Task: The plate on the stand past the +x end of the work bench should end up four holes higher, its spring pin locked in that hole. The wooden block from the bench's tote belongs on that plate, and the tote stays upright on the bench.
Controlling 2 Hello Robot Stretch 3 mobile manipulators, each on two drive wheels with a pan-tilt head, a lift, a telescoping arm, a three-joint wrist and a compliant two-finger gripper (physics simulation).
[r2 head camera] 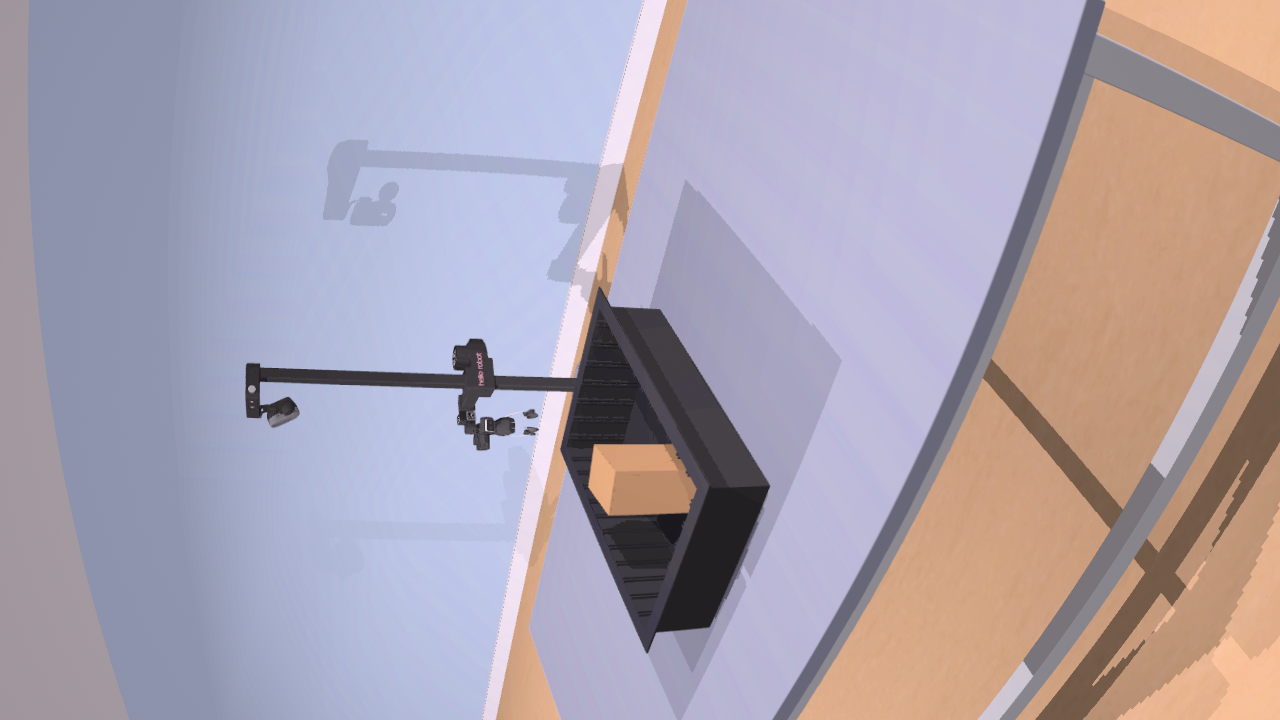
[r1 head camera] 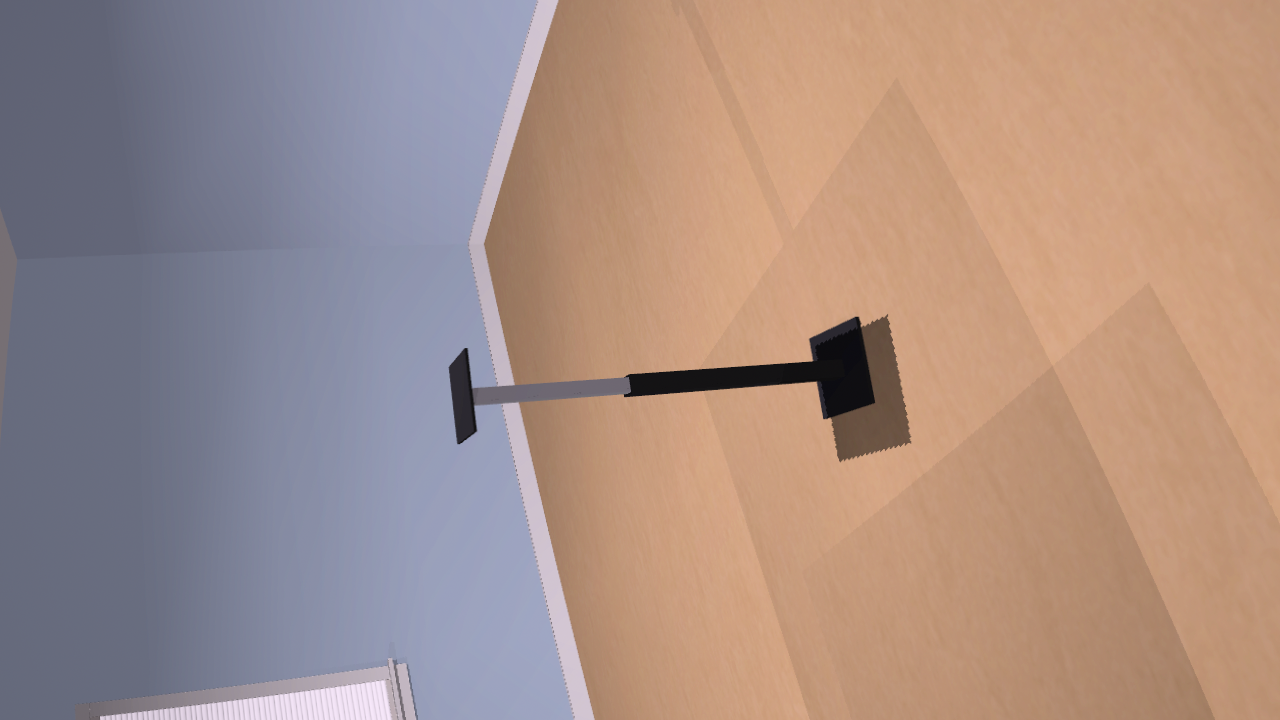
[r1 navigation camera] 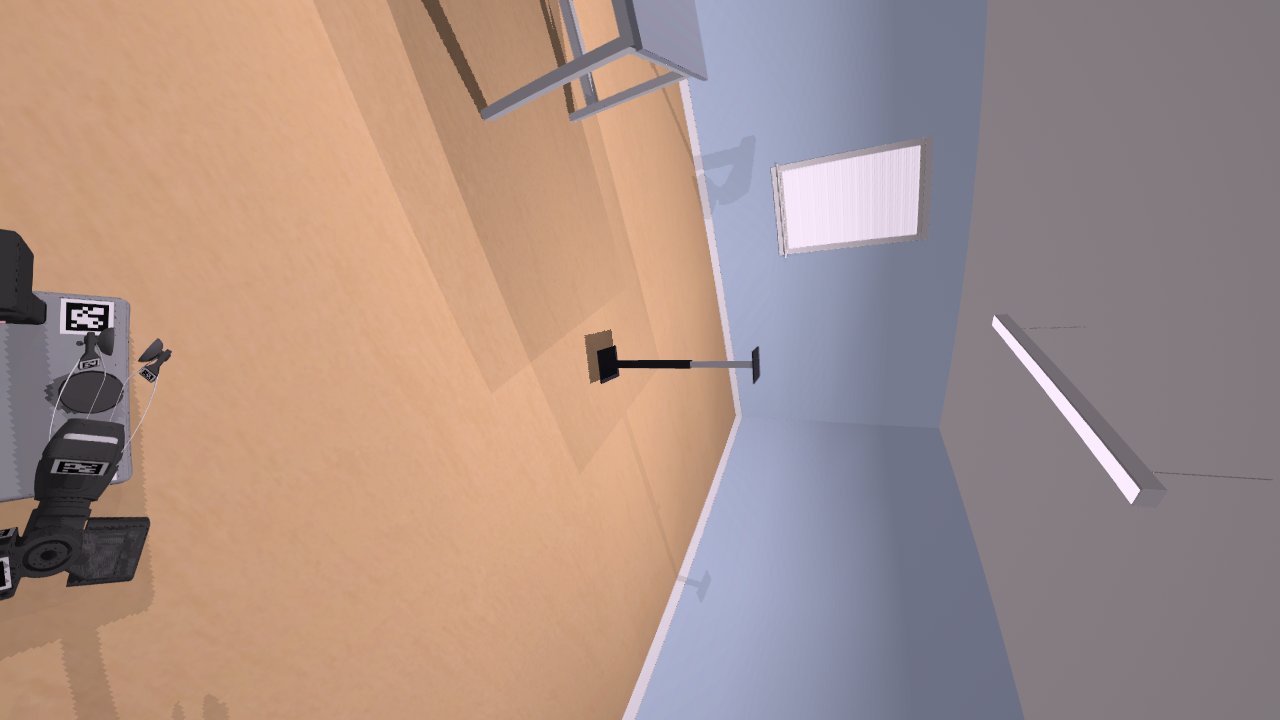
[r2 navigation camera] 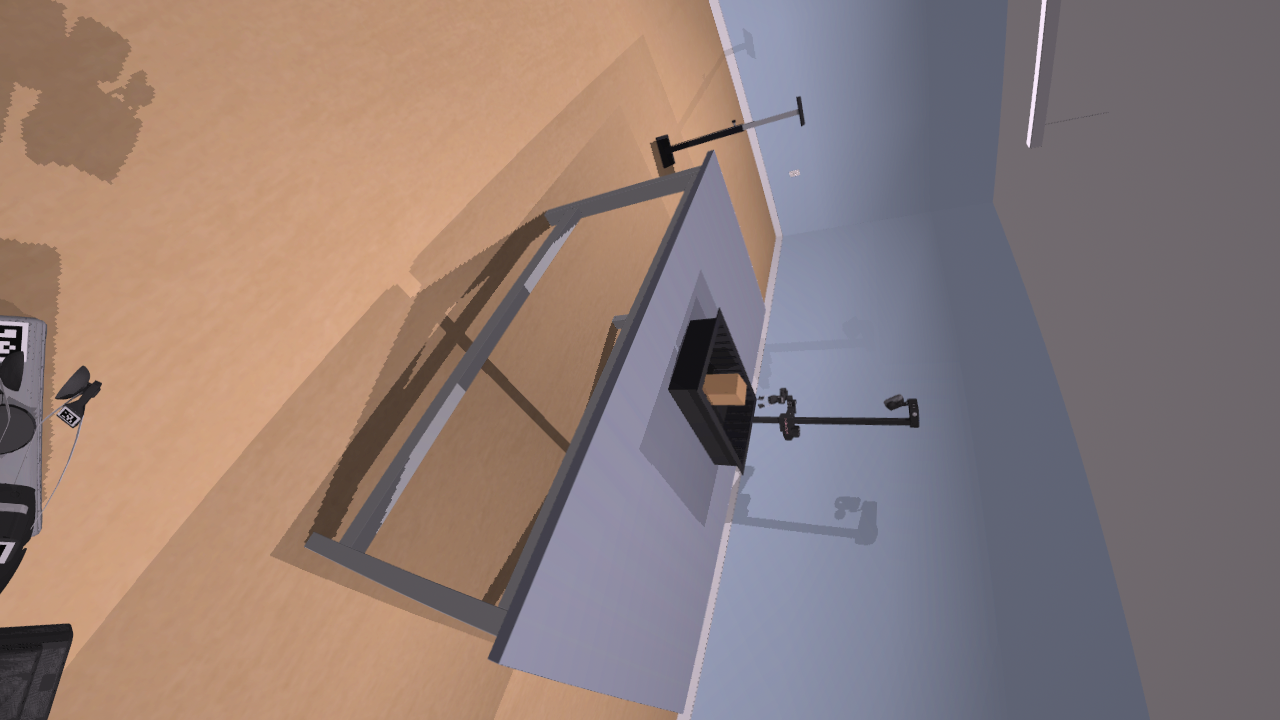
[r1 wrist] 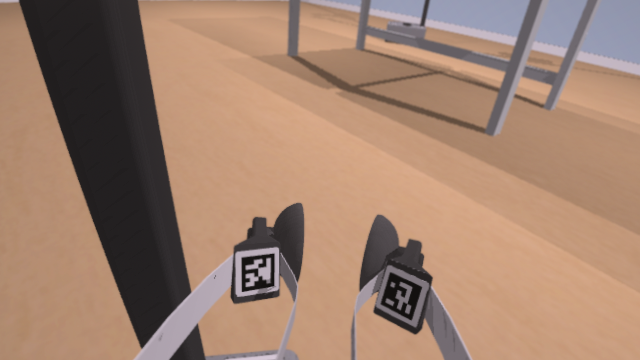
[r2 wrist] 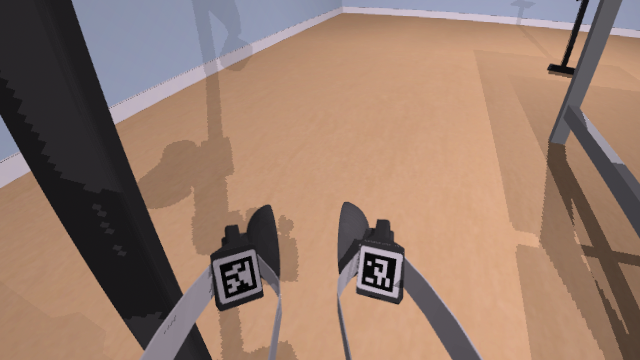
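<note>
The stand (r1 head camera: 733, 377) (r1 navigation camera: 653, 364) (r2 navigation camera: 707, 139) is upright, with a dark plate (r1 head camera: 462, 396) (r1 navigation camera: 756, 364) (r2 navigation camera: 801, 111) level on its pale inner post. A small knob, likely the spring pin (r2 navigation camera: 733, 121), shows on the post; its hole cannot be made out. The wooden block (r2 head camera: 640, 479) (r2 navigation camera: 725, 388) sits in the black tote (r2 head camera: 738, 528) (r2 navigation camera: 691, 358), which is upright on the bench (r2 head camera: 859, 179) (r2 navigation camera: 617, 483). r1's gripper (r1 wrist: 332, 250) (r1 navigation camera: 130, 345) (r2 head camera: 530, 422) is open and empty, away from stand and tote. r2's gripper (r2 wrist: 308, 245) is open and empty above the floor, away from tote and stand.
Robot r1 (r2 head camera: 358, 377) (r2 navigation camera: 841, 420) shows beyond the bench from r2. Bench legs (r1 navigation camera: 554, 80) (r1 wrist: 515, 75) (r2 wrist: 585, 75) and a low rail (r1 wrist: 450, 49) bound the space below it. Robot r2's base (r1 wrist: 406, 31) shows beyond them. Walls meet in a corner behind the stand.
</note>
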